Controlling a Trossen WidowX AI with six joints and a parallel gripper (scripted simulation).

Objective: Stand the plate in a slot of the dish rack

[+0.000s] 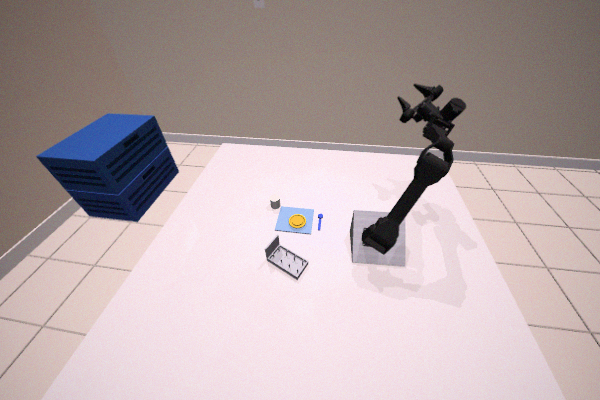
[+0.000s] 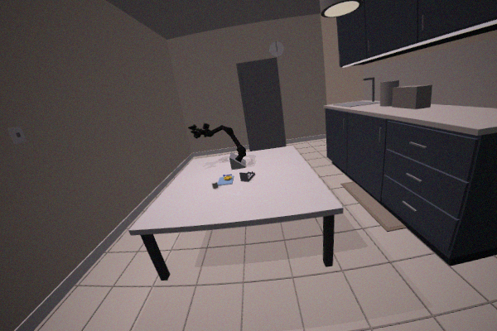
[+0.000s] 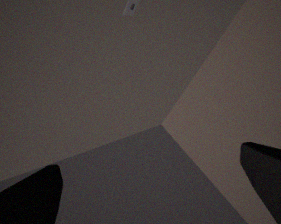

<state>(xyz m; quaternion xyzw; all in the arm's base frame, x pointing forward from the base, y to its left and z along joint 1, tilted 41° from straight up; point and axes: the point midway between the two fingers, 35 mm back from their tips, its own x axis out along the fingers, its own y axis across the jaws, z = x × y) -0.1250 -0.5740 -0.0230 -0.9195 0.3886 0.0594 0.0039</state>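
Right now the yellow plate is 42 cm below my gripper tip, 40 cm ahead of it and 39 cm to the left of it. Round my gripper tip: blue spoon (43 cm below, 36 cm to the left, 31 cm ahead); then blue mat (43 cm below, 41 cm ahead, 37 cm to the left); then cup (52 cm ahead, 41 cm below, 30 cm to the left).
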